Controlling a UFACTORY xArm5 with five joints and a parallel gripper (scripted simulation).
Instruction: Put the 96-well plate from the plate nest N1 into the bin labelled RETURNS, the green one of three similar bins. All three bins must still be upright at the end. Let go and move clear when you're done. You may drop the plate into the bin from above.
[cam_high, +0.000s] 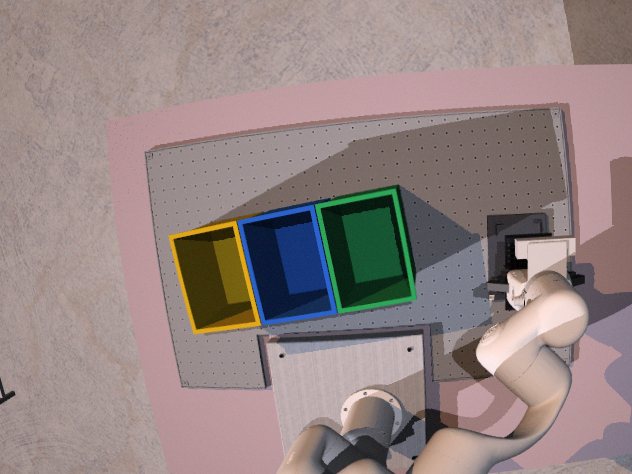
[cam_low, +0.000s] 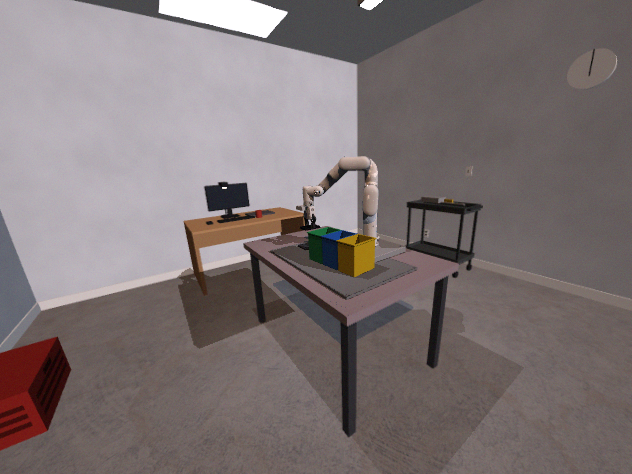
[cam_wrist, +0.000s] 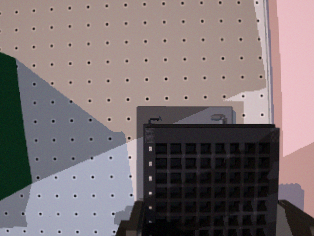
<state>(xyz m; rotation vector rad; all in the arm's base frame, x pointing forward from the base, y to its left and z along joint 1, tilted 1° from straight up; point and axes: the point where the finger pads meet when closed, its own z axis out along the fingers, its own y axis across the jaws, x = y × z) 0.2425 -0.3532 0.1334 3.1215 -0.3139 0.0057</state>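
Right now the green bin is 26 cm to the left of my hand, 11 cm ahead of it and 7 cm below it. The rest, counted from my hand: blue bin: 39 cm to the left, 12 cm ahead, 7 cm below; then black 96-well plate: 1 cm below; then plate nest: 15 cm below.
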